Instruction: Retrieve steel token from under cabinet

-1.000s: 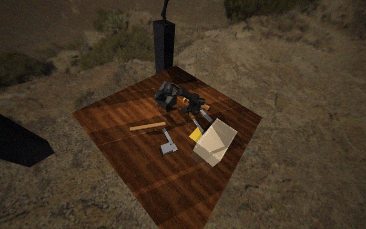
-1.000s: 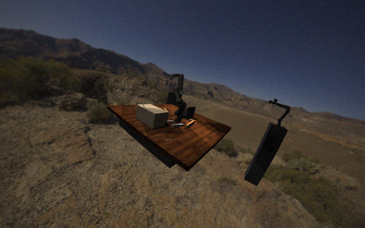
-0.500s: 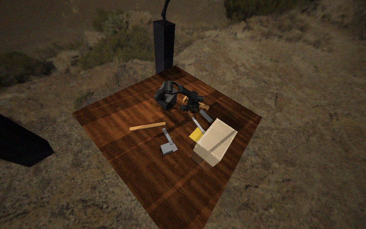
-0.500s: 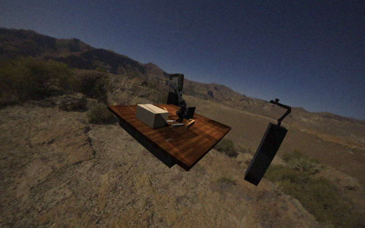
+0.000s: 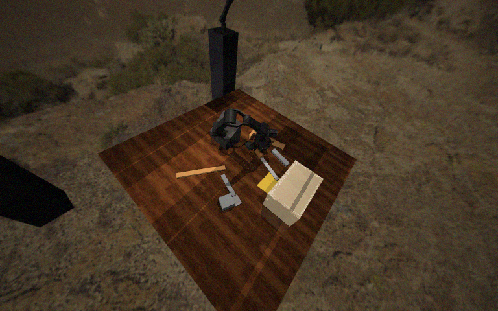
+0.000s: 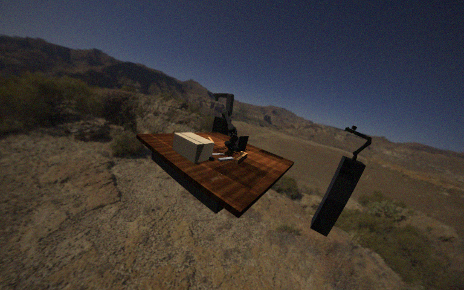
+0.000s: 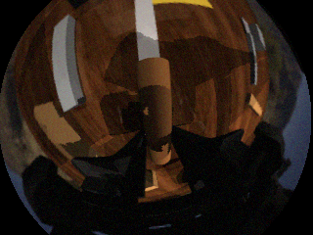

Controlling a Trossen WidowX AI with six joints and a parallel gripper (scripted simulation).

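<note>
Right now the grey bar is 17 cm ahead of my gripper tip and 8 cm to the left of it. Also, from my gripper tip: steel token 36 cm ahead, 17 cm to the right, 1 cm below; then wooden stick 40 cm to the right, 13 cm behind; then grey scraper 36 cm to the right, 10 cm ahead.
</note>
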